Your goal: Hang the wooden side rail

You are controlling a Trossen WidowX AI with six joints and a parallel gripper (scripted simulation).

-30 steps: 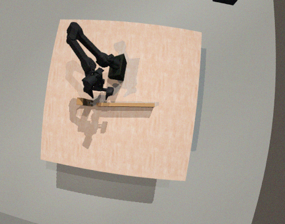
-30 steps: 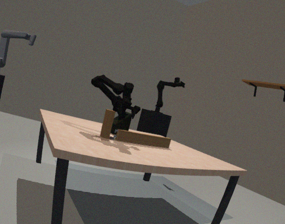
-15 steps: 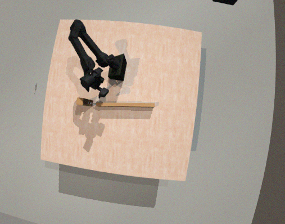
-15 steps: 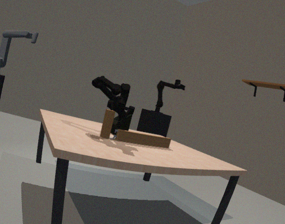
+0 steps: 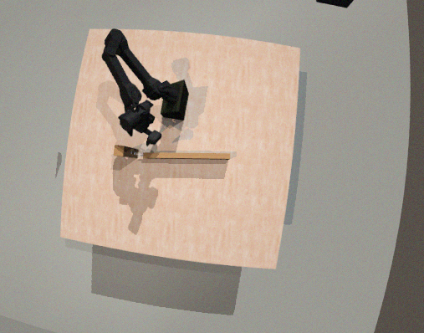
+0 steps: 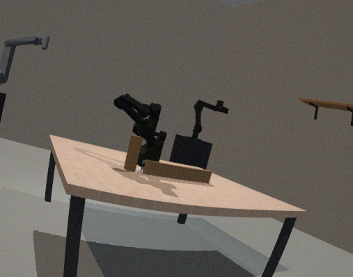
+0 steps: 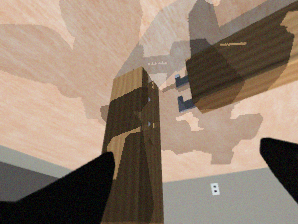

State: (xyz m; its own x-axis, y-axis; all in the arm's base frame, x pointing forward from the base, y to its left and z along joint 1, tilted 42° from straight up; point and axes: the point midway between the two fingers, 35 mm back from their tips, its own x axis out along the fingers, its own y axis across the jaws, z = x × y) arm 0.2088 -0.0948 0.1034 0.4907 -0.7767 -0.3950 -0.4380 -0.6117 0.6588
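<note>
My gripper tip is 5 cm short of the wooden headboard post, 8 cm to the left of it and 6 cm above it.
</note>
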